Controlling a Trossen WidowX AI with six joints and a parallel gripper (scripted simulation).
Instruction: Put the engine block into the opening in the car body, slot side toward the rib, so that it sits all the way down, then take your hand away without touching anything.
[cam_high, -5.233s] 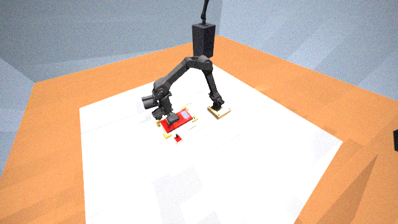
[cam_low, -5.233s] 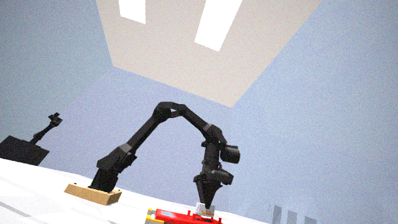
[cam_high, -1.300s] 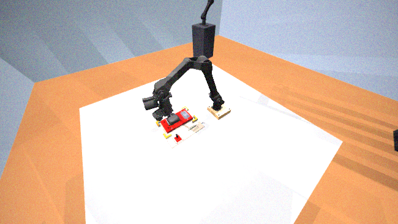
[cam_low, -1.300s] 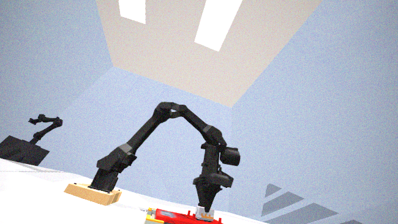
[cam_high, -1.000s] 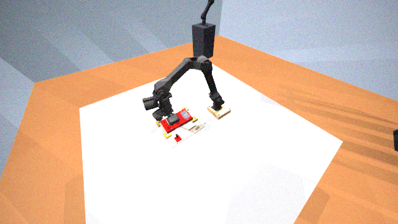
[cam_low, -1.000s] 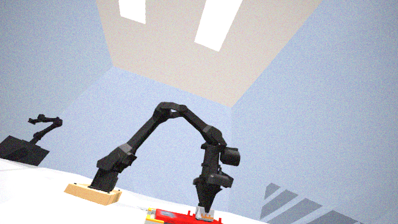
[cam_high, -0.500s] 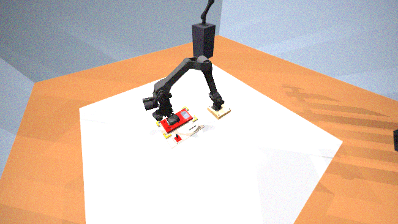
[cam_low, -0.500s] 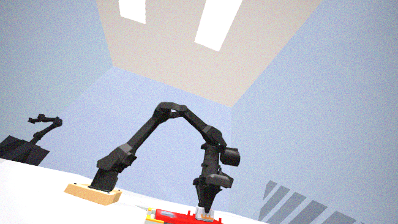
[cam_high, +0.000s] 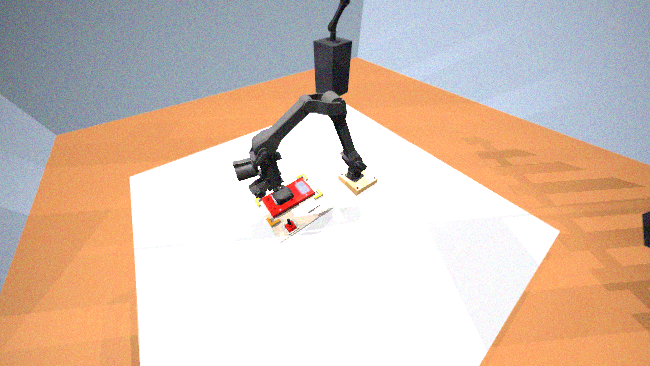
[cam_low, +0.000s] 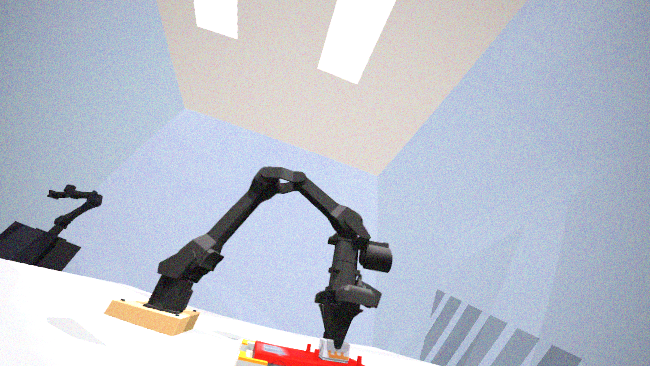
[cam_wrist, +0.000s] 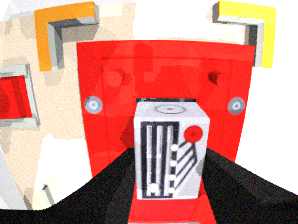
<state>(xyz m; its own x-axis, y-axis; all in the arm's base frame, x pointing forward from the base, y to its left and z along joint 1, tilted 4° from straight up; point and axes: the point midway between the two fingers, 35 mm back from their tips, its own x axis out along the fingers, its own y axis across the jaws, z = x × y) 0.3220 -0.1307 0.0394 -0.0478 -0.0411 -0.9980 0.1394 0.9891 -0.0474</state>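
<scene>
Now: gripper tip 10 mm above the engine block.
</scene>
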